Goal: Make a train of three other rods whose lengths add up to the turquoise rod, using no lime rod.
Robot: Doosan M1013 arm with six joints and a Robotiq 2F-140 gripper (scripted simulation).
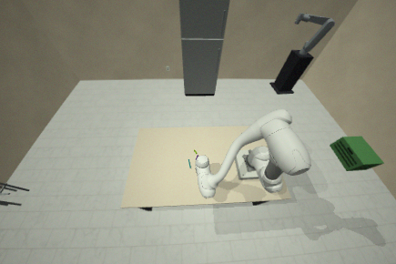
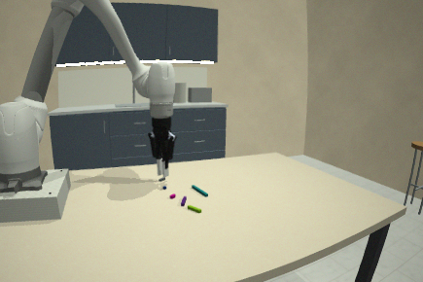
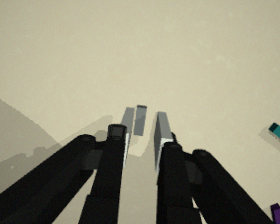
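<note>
Right now the grey rod is 50 mm below my hand. The rest, counted from my hand: turquoise rod 80 mm ahead, 160 mm to the right, 50 mm below; then small blue rod 20 mm behind, 90 mm to the right, 50 mm below; then magenta rod 20 mm behind, 180 mm to the right, 50 mm below.
</note>
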